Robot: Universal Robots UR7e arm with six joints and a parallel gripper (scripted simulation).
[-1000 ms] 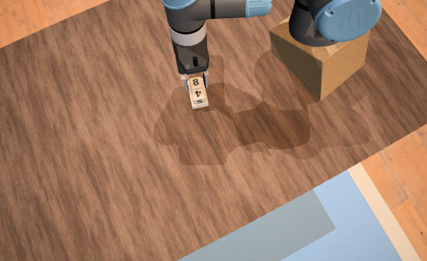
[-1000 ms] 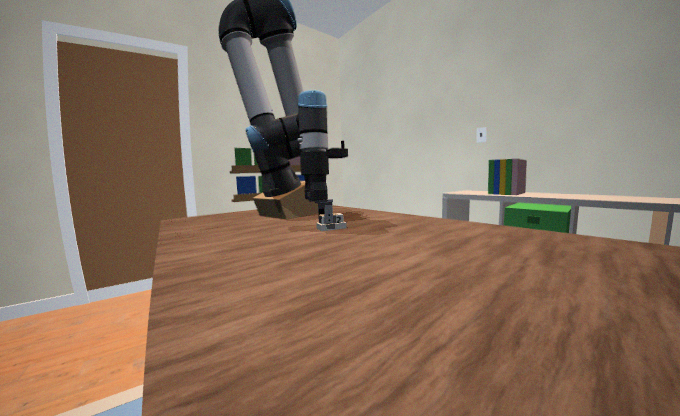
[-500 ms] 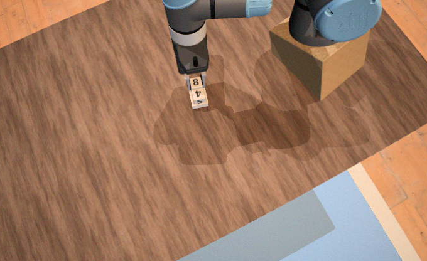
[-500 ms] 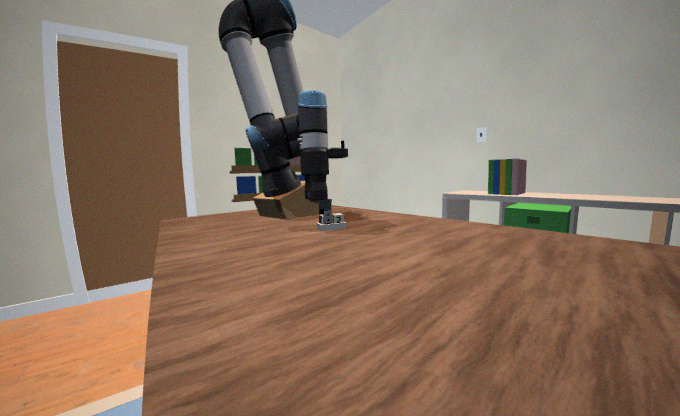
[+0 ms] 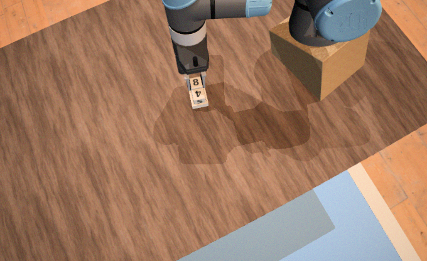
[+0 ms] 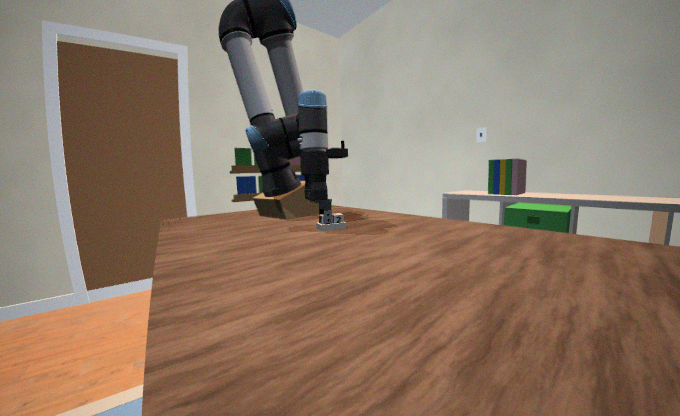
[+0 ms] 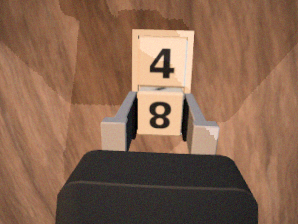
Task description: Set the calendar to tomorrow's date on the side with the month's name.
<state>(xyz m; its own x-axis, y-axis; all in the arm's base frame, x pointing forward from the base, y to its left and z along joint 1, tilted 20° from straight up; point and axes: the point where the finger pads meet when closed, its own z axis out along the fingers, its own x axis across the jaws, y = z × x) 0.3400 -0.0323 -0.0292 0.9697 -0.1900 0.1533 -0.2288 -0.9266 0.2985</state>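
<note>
Now: the calendar tray 3 cm below my hand and 2 cm to the left of it. Round my hand: digit cube (3 cm to the left, 1 cm below, 1 cm ahead).
</note>
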